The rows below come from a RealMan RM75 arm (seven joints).
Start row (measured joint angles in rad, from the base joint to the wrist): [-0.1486, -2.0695, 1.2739, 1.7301, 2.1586, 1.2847, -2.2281]
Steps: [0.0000, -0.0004, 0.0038, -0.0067, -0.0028, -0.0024, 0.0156]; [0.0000, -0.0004, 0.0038, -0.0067, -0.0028, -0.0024, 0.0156]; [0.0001, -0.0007, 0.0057, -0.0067, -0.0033, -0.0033, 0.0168]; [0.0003, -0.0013, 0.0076, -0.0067, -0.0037, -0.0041, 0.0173]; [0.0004, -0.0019, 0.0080, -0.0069, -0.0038, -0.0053, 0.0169]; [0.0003, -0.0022, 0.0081, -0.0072, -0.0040, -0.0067, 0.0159]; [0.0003, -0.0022, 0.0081, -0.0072, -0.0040, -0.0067, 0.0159]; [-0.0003, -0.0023, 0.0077, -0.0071, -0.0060, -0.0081, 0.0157]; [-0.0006, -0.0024, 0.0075, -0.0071, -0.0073, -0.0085, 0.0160]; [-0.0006, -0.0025, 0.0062, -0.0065, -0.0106, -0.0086, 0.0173]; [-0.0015, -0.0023, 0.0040, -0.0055, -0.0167, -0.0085, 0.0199]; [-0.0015, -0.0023, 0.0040, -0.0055, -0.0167, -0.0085, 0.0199]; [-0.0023, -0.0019, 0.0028, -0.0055, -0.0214, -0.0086, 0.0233]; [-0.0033, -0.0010, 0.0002, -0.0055, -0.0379, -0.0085, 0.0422]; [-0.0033, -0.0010, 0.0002, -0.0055, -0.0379, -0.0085, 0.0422]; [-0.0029, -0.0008, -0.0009, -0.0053, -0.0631, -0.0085, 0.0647]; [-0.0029, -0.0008, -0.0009, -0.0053, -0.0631, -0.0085, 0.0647]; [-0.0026, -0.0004, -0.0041, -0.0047, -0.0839, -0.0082, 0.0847]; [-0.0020, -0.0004, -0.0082, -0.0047, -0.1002, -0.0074, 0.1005]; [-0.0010, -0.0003, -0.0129, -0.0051, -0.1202, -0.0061, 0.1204]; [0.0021, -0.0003, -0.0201, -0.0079, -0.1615, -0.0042, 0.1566]
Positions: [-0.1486, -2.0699, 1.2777, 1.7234, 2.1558, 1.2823, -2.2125]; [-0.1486, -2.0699, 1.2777, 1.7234, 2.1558, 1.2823, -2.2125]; [-0.1485, -2.0702, 1.2796, 1.7234, 2.1553, 1.2814, -2.2113]; [-0.1483, -2.0708, 1.2815, 1.7234, 2.1549, 1.2806, -2.2108]; [-0.1482, -2.0714, 1.2819, 1.7232, 2.1548, 1.2794, -2.2112]; [-0.1483, -2.0717, 1.2820, 1.7229, 2.1546, 1.2780, -2.2122]; [-0.1483, -2.0717, 1.2820, 1.7229, 2.1546, 1.2780, -2.2122]; [-0.1489, -2.0718, 1.2816, 1.7230, 2.1526, 1.2766, -2.2124]; [-0.1492, -2.0719, 1.2814, 1.7230, 2.1513, 1.2762, -2.2121]; [-0.1492, -2.0720, 1.2801, 1.7236, 2.1480, 1.2761, -2.2108]; [-0.1501, -2.0718, 1.2779, 1.7246, 2.1419, 1.2762, -2.2082]; [-0.1501, -2.0718, 1.2779, 1.7246, 2.1419, 1.2762, -2.2082]; [-0.1509, -2.0714, 1.2767, 1.7246, 2.1372, 1.2761, -2.2048]; [-0.1519, -2.0705, 1.2741, 1.7246, 2.1207, 1.2762, -2.1859]; [-0.1519, -2.0705, 1.2741, 1.7246, 2.1207, 1.2762, -2.1859]; [-0.1515, -2.0703, 1.2730, 1.7248, 2.0955, 1.2762, -2.1634]; [-0.1515, -2.0703, 1.2730, 1.7248, 2.0955, 1.2762, -2.1634]; [-0.1512, -2.0699, 1.2698, 1.7254, 2.0747, 1.2765, -2.1434]; [-0.1506, -2.0699, 1.2657, 1.7254, 2.0584, 1.2773, -2.1276]; [-0.1496, -2.0698, 1.2610, 1.7250, 2.0384, 1.2786, -2.1077]; [-0.1465, -2.0698, 1.2538, 1.7222, 1.9971, 1.2805, -2.0715]
